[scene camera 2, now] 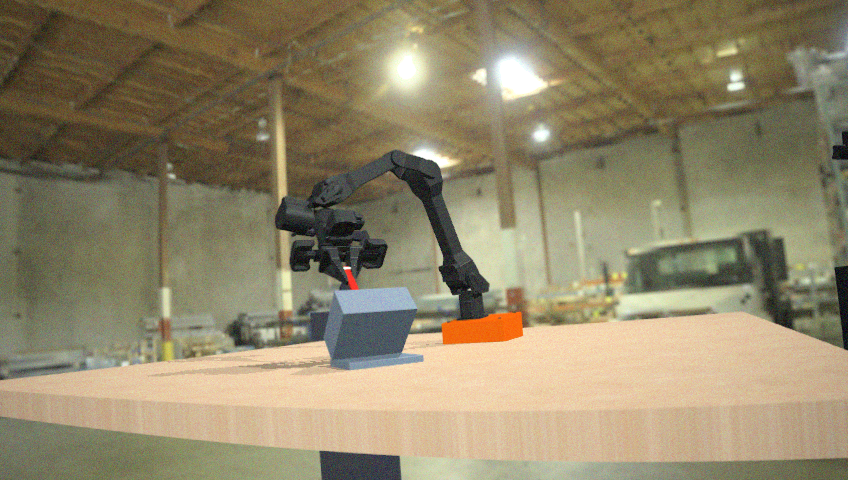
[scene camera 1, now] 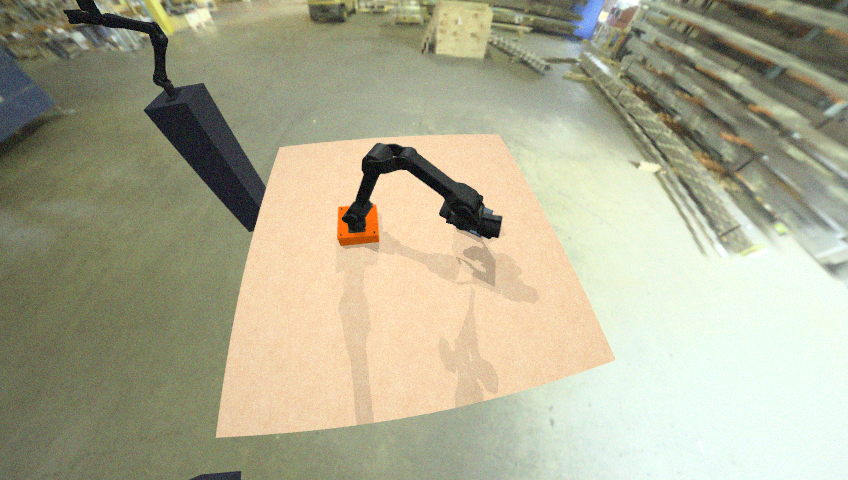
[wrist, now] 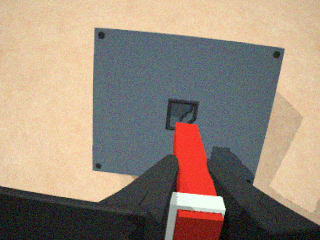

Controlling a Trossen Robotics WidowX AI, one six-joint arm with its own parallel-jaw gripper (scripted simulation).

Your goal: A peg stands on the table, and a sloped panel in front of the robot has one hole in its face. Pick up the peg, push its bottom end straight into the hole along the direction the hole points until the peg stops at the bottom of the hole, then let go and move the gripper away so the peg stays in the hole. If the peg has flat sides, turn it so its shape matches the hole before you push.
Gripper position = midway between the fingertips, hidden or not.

Note:
My gripper [scene camera 2: 351, 283] carries a red peg. Further things: a blue-grey sloped panel [scene camera 2: 361, 323].
My gripper shows as well in the wrist view [wrist: 188, 167]. The blue-grey sloped panel is seen too in the wrist view [wrist: 134, 72].

